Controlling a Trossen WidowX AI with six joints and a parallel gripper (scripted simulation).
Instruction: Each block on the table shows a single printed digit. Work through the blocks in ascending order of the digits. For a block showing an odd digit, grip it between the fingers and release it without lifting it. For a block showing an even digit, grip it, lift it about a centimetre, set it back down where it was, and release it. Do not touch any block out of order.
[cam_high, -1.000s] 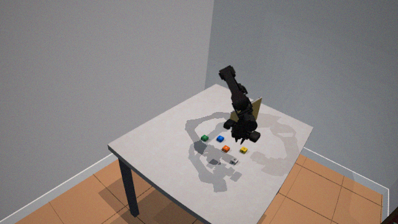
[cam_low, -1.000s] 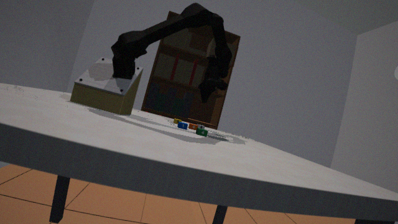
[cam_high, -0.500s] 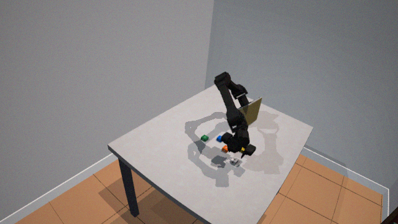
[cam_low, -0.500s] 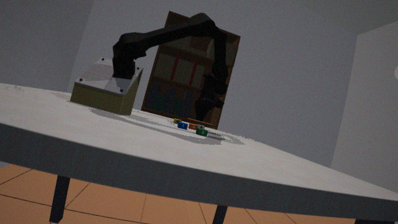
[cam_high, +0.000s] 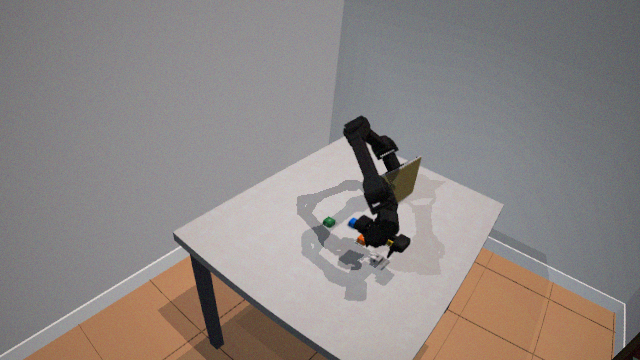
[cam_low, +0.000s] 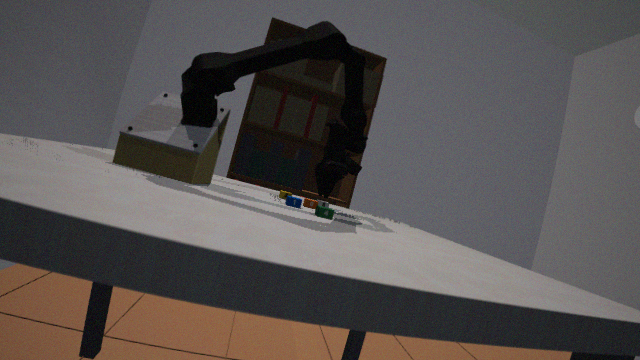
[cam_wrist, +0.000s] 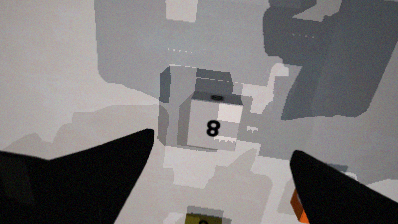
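The white block is 2 cm below my gripper tip, 1 cm to the left of it and 1 cm ahead of it. The rest, counted from my gripper tip: blue block 15 cm to the right, 10 cm behind, 2 cm below; yellow block 11 cm behind, 2 cm below; orange block 8 cm to the right, 5 cm behind, 2 cm below.
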